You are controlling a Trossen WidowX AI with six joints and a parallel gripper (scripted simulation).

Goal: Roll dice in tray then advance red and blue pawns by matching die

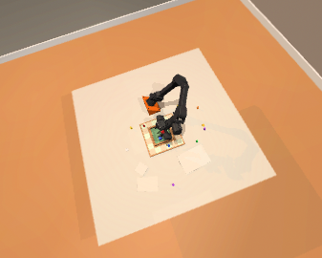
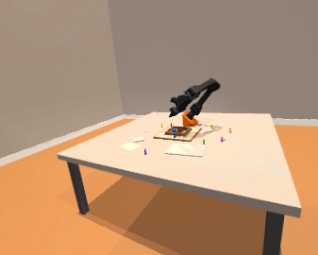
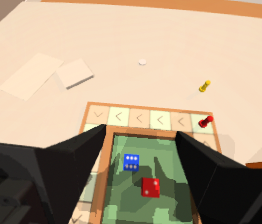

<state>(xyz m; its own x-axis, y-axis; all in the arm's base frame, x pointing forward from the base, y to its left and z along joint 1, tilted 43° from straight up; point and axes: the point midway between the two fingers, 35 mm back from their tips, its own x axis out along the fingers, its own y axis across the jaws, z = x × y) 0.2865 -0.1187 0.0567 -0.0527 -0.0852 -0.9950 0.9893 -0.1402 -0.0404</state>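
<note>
Now: gripper tip 150 mm past the red pawn, 120 mm above it and 50 mm to the left of it. The rest, counted from my gripper tip: blue pawn 120 mm below, 90 mm ahead, 50 mm to the left; green tray 140 mm below, 40 mm to the left, 20 mm behind; green pawn 260 mm to the left, 160 mm ahead, 130 mm below.
</note>
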